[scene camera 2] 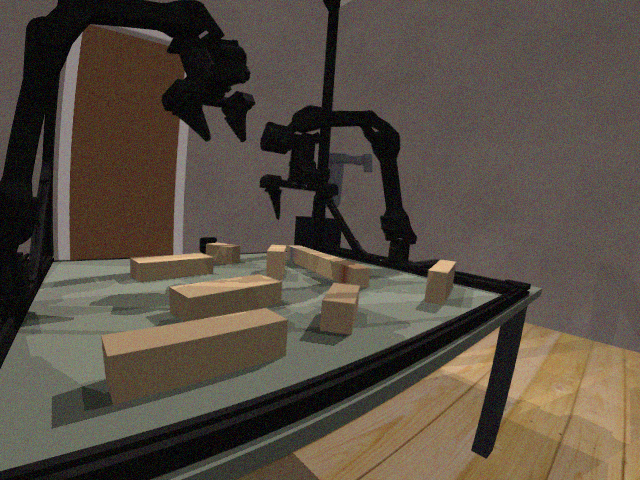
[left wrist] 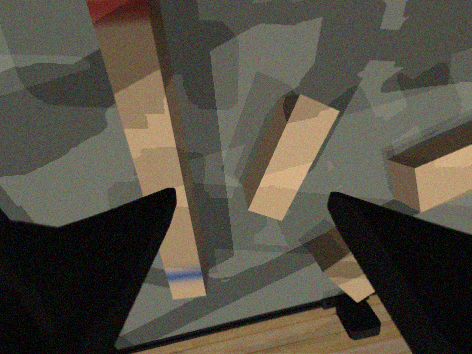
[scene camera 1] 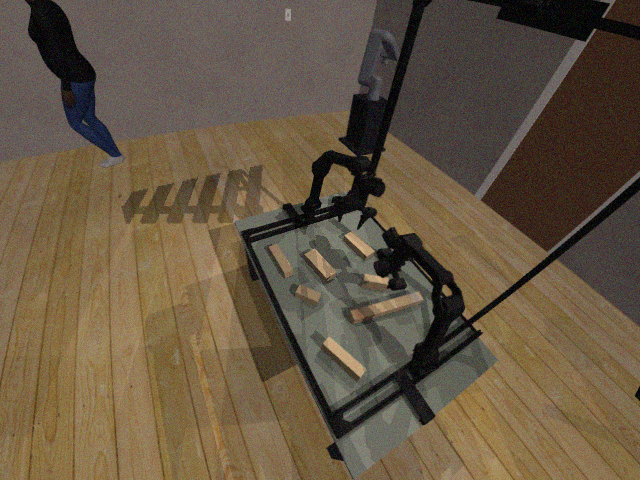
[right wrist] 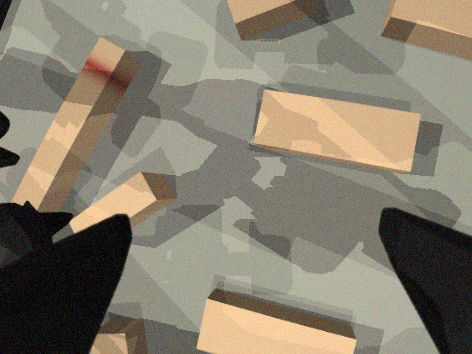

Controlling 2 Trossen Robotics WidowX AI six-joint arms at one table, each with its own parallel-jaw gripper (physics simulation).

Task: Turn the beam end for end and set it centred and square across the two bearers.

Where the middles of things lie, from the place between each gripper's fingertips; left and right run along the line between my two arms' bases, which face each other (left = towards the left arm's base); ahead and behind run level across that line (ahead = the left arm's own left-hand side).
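I can see the beam (scene camera 2: pixel 342 271), and my right gripper is 70 mm past it, 310 mm to the right of it and 260 mm above it.
Measured from my left hand, the beam is 1 cm ahead, 8 cm to the left and 11 cm below.
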